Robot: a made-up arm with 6 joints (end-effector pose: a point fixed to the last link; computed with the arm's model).
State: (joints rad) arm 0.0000 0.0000 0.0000 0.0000 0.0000 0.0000
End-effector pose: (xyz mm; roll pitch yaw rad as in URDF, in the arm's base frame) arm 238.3 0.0 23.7 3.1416 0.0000 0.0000
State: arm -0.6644 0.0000 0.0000 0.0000 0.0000 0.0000
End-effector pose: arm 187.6 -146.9 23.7 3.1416 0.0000 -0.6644
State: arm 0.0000 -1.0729 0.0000 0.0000 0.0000 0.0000
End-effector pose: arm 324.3 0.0 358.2 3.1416 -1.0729 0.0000
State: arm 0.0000 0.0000 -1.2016 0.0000 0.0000 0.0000
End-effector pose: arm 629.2 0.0 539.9 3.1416 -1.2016 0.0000
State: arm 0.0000 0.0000 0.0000 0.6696 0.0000 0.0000
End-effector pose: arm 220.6 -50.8 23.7 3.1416 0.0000 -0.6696
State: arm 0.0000 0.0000 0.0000 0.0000 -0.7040 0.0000
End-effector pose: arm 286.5 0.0 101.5 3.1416 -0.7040 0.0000
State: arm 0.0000 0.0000 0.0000 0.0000 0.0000 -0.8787
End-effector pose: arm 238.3 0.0 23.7 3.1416 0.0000 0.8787
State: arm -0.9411 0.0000 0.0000 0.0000 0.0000 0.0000
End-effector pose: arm 140.3 -192.6 23.7 3.1416 0.0000 -0.9411
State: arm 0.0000 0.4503 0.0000 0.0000 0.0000 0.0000
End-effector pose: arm 110.2 0.0 -56.1 3.1416 0.4503 0.0000
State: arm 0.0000 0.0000 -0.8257 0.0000 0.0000 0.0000
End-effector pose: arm 579.3 0.0 331.8 3.1416 -0.8257 0.0000
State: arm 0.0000 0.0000 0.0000 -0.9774 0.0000 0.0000
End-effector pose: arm 202.2 67.9 23.7 3.1416 0.0000 0.9774
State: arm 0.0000 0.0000 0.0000 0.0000 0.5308 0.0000
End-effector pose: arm 174.1 0.0 -3.4 3.1416 0.5308 0.0000
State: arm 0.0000 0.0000 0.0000 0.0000 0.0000 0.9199
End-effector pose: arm 238.3 0.0 23.7 3.1416 0.0000 -0.9199
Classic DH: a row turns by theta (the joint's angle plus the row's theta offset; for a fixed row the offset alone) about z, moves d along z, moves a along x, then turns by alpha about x. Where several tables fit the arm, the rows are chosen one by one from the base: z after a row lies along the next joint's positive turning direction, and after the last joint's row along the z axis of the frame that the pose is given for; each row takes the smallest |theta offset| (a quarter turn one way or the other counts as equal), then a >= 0, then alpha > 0; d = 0 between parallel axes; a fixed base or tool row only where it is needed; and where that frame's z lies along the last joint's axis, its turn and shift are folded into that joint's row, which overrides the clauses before.
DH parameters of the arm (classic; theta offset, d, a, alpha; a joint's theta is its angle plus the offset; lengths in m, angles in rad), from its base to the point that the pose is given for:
joint 1: 0 0.2633 0 -1.5708
joint 2: -1.385 0 0.309 0
joint 3: 1.385 0 0.0993 -1.5708
joint 4: 0 0.4388 0 1.5708
joint 5: 0 0 0.0819 -1.5708
joint 6: 0 0.1045 0 0

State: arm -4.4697 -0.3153 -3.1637 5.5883 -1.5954 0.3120
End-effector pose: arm 14.5 -331.4 845.2 2.8413 1.2761 0.7713
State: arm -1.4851 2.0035 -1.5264 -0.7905 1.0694 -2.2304
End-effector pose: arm -32.8 -52.8 -442.8 -1.8316 -0.9799 0.9851
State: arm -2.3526 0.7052 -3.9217 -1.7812 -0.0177 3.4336
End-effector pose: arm -25.2 -141.6 991.7 0.0696 -0.0230 2.4399
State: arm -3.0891 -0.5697 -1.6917 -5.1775 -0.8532 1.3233
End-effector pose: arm -132.8 111.7 956.2 0.1115 0.8181 2.1843
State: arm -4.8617 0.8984 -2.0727 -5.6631 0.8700 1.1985
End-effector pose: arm 107.6 820.8 259.4 -2.7181 0.4451 -0.0147
